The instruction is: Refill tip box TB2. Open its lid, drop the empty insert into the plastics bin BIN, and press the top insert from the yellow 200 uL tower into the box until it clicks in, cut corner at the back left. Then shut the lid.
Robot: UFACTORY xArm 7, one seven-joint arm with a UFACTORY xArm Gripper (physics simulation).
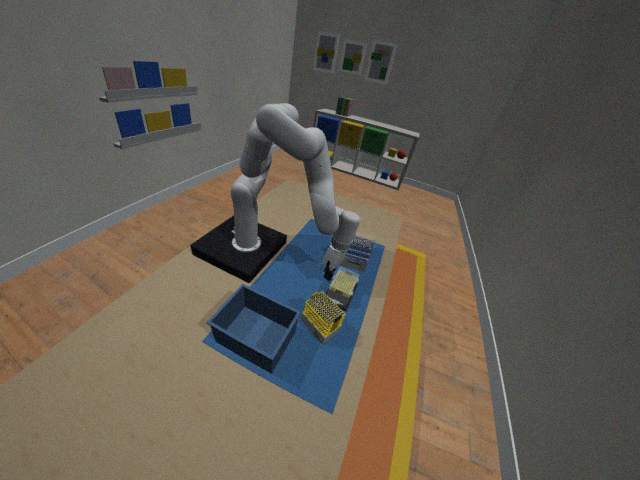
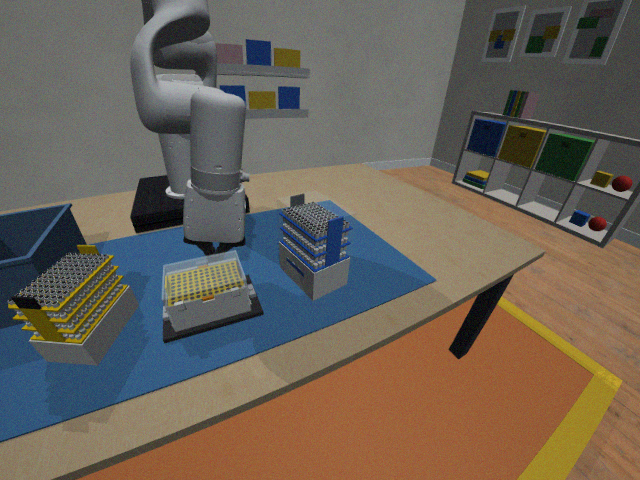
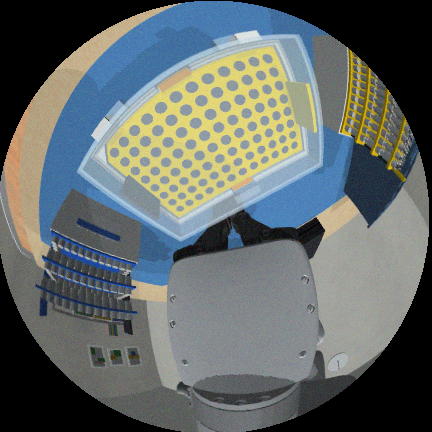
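Note:
Tip box TB2 [image 1: 341, 295] [image 2: 209, 313] stands on a dark base [image 2: 257, 305]. Its clear lid [image 2: 173, 268] [image 3: 312, 155] appears shut over the yellow insert [image 1: 344, 282] [image 2: 205, 280] [image 3: 205, 115], whose holes look empty. My gripper [image 1: 328, 277] [image 2: 215, 251] [image 3: 225, 192] is shut and empty, pointing down at the lid's rear edge, on the arm's side; whether it touches the lid is unclear. The yellow tower [image 1: 324, 313] [image 2: 77, 297] [image 3: 371, 102] holds stacked yellow inserts of tips. The bin BIN [image 1: 239, 345] [image 2: 61, 229] [image 3: 369, 192] is a dark blue open tray beyond that tower.
A blue tower [image 1: 357, 254] [image 2: 314, 246] [image 3: 90, 272] with stacked blue inserts stands on the other side of the box from the yellow tower. All stand on a blue mat [image 1: 320, 374] [image 2: 372, 273]. The arm's black base plate [image 1: 219, 253] is behind, and the table's front edge lies beyond the box.

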